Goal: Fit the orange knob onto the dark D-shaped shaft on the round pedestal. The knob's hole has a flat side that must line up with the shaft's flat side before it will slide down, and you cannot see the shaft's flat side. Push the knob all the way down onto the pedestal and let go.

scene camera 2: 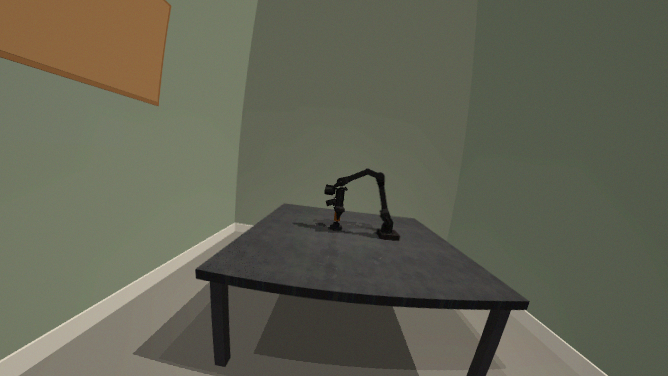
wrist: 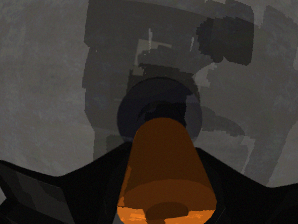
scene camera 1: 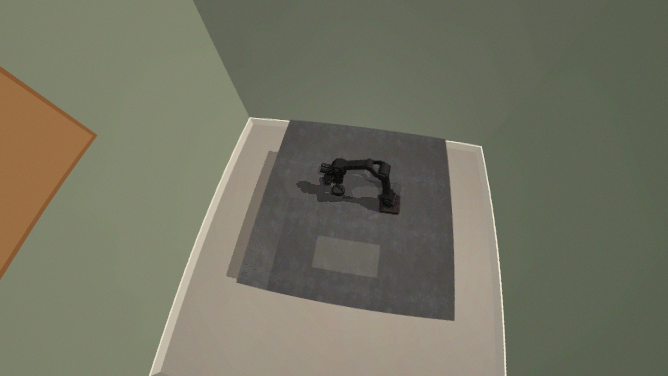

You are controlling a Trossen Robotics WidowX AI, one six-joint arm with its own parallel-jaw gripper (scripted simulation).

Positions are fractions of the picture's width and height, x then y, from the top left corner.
Labels:
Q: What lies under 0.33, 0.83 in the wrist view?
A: My gripper.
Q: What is my gripper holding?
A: An orange knob.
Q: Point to a dark pedestal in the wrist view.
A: At 0.53, 0.43

